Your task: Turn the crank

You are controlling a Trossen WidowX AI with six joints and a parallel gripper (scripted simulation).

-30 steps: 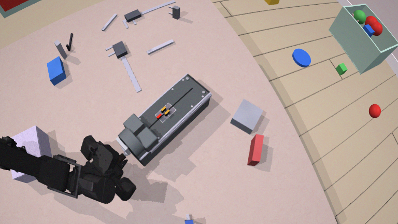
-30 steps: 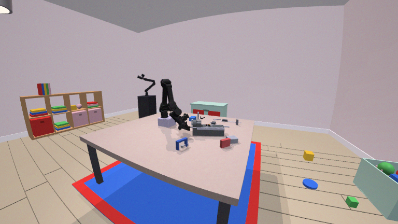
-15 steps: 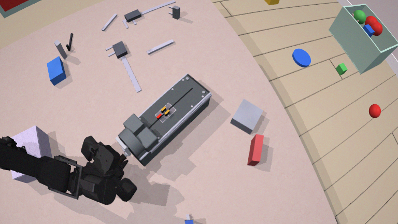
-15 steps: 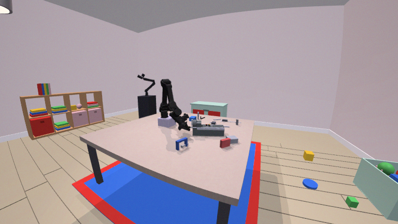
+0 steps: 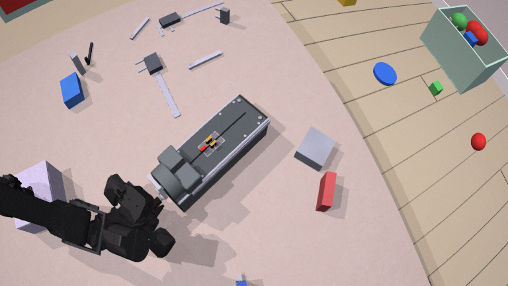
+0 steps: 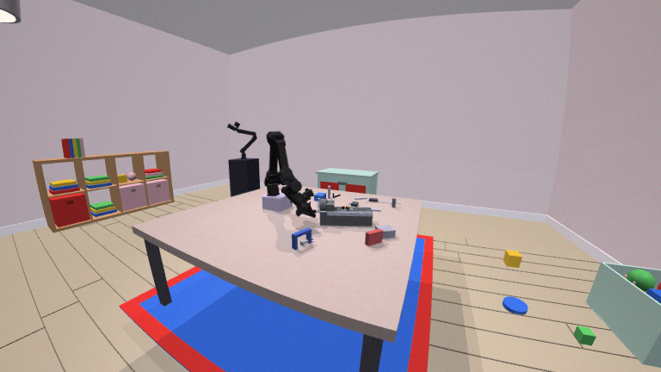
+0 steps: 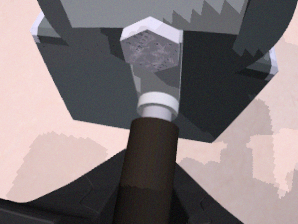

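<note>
My gripper tip is now 30 mm below the dark brown crank handle, 20 mm past it and 10 mm to the left of it. Round my gripper tip: red pointer: 140 mm ahead, 50 mm above, 40 mm to the left; then red block: 310 mm ahead, 160 mm to the right; then grey block: 360 mm ahead, 60 mm to the right, 10 mm below.
</note>
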